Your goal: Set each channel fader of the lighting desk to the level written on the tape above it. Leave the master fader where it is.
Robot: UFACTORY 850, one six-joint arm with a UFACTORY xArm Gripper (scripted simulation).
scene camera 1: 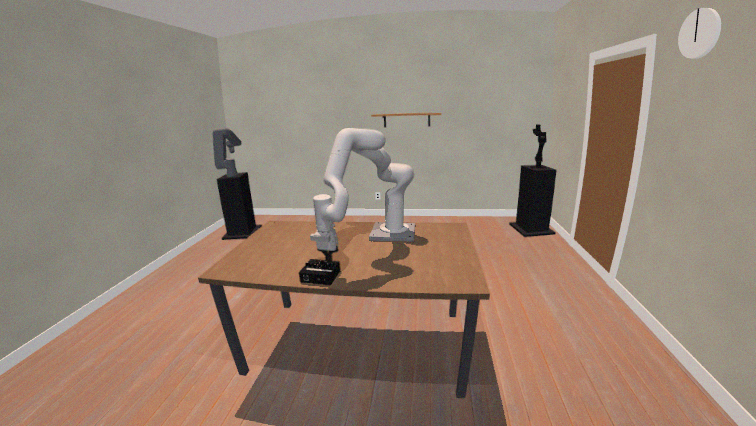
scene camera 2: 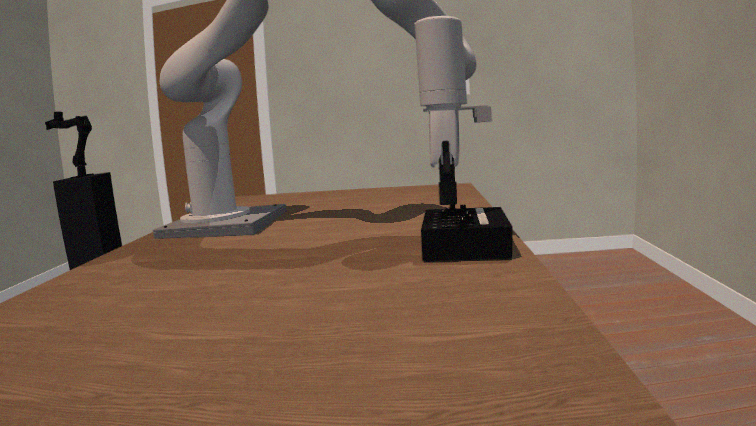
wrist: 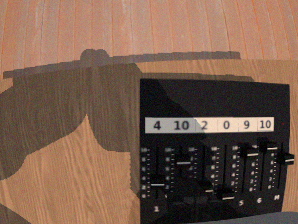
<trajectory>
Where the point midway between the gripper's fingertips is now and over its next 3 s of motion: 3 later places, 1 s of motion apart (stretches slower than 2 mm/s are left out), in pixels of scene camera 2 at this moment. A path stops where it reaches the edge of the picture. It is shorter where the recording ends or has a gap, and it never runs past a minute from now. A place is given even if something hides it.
My gripper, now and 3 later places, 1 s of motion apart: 448,204; 449,209; 452,210; 457,210
</trajectory>
